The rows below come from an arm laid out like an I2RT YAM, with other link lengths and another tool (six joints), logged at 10 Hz.
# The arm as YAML. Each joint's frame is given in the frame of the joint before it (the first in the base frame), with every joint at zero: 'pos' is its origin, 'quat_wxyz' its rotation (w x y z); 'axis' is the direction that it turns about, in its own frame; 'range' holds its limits. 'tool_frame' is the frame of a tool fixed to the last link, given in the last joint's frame.
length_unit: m
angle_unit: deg
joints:
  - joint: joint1
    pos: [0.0, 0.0, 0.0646]
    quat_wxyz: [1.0, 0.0, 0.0, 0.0]
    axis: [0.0, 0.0, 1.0]
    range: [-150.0, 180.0]
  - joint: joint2
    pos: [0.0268, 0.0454, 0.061]
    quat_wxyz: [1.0, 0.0, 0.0, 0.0]
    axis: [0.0, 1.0, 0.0]
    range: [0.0, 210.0]
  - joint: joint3
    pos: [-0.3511, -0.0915, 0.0]
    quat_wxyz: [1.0, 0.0, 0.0, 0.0]
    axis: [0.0, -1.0, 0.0]
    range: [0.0, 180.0]
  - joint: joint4
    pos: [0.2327, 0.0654, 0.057]
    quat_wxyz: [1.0, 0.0, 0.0, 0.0]
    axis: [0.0, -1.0, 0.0]
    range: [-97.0, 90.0]
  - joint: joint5
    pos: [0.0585, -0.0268, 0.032]
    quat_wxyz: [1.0, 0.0, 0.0, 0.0]
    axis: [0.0, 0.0, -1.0]
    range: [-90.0, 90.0]
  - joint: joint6
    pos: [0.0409, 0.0, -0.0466]
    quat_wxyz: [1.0, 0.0, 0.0, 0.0]
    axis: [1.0, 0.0, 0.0]
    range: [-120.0, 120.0]
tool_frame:
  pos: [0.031, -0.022, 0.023]
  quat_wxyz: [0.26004, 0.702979, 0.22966, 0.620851]
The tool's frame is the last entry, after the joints.
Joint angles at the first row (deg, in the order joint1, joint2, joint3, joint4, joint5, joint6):
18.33 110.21 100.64 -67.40 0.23 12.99
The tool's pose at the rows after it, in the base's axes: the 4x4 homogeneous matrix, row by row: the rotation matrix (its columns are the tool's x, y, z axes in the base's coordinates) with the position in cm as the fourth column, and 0 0 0 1 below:
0.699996, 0.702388, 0.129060, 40.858; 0.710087, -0.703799, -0.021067, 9.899; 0.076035, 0.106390, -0.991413, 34.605; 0, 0, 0, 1
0.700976, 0.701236, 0.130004, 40.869; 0.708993, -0.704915, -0.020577, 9.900; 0.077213, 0.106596, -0.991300, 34.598; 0, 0, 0, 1
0.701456, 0.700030, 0.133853, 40.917; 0.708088, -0.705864, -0.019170, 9.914; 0.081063, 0.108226, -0.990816, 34.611; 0, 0, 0, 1
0.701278, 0.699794, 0.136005, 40.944; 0.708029, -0.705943, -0.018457, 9.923; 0.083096, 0.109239, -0.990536, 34.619; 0, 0, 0, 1
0.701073, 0.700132, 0.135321, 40.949; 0.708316, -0.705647, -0.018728, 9.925; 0.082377, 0.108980, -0.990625, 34.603; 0, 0, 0, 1
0.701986, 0.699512, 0.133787, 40.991; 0.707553, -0.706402, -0.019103, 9.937; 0.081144, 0.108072, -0.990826, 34.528; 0, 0, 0, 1
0.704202, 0.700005, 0.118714, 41.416; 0.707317, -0.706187, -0.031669, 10.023; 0.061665, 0.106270, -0.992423, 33.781; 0, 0, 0, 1
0.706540, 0.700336, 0.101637, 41.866; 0.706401, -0.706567, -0.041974, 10.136; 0.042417, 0.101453, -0.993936, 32.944; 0, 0, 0, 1
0.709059, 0.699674, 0.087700, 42.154; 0.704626, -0.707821, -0.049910, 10.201; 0.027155, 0.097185, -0.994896, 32.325; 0, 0, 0, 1
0.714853, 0.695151, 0.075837, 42.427; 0.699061, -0.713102, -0.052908, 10.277; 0.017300, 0.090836, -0.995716, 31.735; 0, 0, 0, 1
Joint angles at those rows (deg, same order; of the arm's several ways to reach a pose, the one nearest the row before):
18.33 110.21 100.60 -67.40 0.23 13.34
18.33 110.21 100.57 -67.31 0.23 13.43
18.33 110.21 100.57 -67.07 0.23 13.50
18.33 110.21 100.57 -66.94 0.23 13.50
18.33 110.24 100.58 -66.96 0.23 13.47
18.33 110.35 100.57 -66.94 0.23 13.54
18.33 111.46 100.58 -66.87 0.64 13.54
18.33 112.68 100.58 -66.76 0.91 13.61
18.33 113.56 100.55 -66.76 1.10 13.74
18.33 114.37 100.51 -66.59 1.10 14.20

